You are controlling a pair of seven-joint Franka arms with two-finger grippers.
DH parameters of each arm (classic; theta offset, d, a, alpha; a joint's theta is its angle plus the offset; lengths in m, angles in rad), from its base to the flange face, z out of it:
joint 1: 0 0.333 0 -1.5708
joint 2: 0 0 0 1.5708
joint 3: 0 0.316 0.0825 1.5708
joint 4: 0 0 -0.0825 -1.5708
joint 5: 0 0.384 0 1.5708
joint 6: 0 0 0.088 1.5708
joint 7: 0 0.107 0 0
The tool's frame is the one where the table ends.
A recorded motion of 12 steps. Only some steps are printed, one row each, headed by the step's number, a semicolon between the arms.
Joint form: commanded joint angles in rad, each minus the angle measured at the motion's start. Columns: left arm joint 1, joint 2, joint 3, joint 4, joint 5, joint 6, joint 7; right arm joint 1, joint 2, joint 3, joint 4, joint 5, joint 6, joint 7.
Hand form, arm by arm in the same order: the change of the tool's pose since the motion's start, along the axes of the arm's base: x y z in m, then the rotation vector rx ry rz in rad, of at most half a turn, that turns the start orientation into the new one. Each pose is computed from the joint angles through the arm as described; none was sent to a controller.
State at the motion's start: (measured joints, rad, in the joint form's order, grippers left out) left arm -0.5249 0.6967 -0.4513 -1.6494 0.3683 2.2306 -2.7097; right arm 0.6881 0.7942 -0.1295 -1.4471 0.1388 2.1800 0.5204
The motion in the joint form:
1: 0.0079 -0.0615 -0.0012 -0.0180 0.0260 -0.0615 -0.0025; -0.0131 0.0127 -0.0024 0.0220 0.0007 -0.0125 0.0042
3: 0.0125 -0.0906 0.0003 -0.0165 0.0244 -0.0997 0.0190; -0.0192 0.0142 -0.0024 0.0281 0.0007 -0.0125 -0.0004
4: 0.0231 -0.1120 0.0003 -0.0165 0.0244 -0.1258 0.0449; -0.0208 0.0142 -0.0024 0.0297 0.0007 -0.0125 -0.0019
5: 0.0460 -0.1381 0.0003 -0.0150 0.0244 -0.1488 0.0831; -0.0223 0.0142 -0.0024 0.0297 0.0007 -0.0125 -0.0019
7: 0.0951 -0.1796 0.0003 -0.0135 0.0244 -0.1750 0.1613; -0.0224 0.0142 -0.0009 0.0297 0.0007 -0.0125 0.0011
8: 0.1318 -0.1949 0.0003 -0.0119 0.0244 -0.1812 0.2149; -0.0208 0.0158 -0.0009 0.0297 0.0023 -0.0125 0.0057
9: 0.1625 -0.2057 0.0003 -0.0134 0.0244 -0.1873 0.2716; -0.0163 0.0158 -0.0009 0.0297 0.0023 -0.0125 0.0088
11: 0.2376 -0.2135 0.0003 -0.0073 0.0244 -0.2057 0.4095; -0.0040 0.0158 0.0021 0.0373 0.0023 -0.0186 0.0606
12: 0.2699 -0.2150 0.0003 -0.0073 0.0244 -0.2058 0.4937; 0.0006 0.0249 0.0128 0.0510 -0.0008 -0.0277 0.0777
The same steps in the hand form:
1: 0.0013 0.0096 0.0264 0.0468 -0.0340 -0.0102; 0.0082 -0.0064 -0.0004 -0.0029 0.0017 -0.0171
3: 0.0047 0.0149 0.0419 0.0663 -0.0417 -0.0224; 0.0117 -0.0091 0.0011 -0.0003 -0.0021 -0.0181
4: 0.0100 0.0216 0.0532 0.0800 -0.0468 -0.0358; 0.0127 -0.0098 0.0018 0.0007 -0.0034 -0.0180
5: 0.0219 0.0333 0.0683 0.0884 -0.0566 -0.0484; 0.0133 -0.0107 0.0018 0.0007 -0.0034 -0.0195
7: 0.0458 0.0577 0.0927 0.0958 -0.0741 -0.0733; 0.0128 -0.0100 0.0017 0.0014 -0.0027 -0.0216
8: 0.0631 0.0756 0.1025 0.0971 -0.0802 -0.0883; 0.0120 -0.0091 0.0006 0.0012 -0.0009 -0.0255
9: 0.0763 0.0914 0.1080 0.1022 -0.0799 -0.1136; 0.0103 -0.0064 0.0006 0.0011 -0.0009 -0.0241
11: 0.1085 0.1311 0.1141 0.1166 -0.0647 -0.1727; 0.0054 0.0036 0.0033 0.0012 -0.0010 -0.0607
12: 0.1213 0.1484 0.1150 0.1190 -0.0571 -0.2242; 0.0011 0.0128 0.0014 0.0013 0.0063 -0.0625

